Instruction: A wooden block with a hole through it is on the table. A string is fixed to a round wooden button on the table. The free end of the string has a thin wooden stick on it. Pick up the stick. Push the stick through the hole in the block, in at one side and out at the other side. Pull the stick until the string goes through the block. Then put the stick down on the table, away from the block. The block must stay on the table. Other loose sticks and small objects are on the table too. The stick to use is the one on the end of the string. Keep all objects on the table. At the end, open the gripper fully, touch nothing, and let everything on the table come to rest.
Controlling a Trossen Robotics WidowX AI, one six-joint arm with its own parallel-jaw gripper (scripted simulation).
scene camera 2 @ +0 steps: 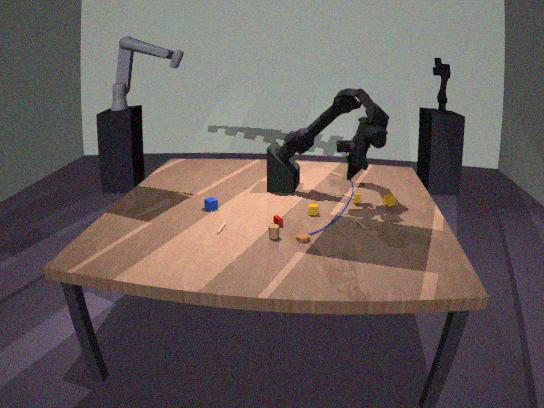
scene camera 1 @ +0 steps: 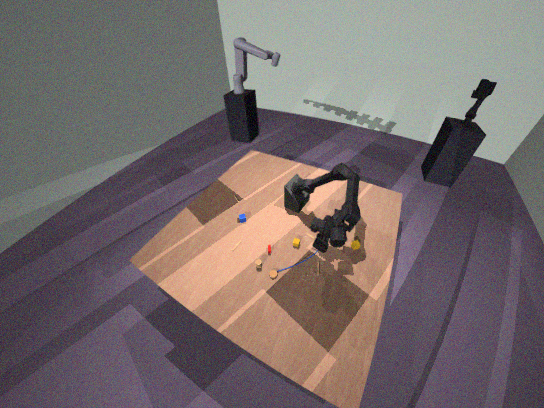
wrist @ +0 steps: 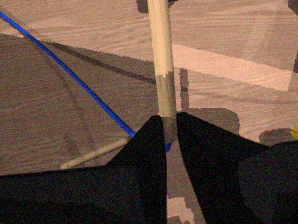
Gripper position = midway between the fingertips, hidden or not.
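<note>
Gripper (scene camera 2: 348, 179) visible; it also appears in the wrist view (wrist: 168, 123).
</note>
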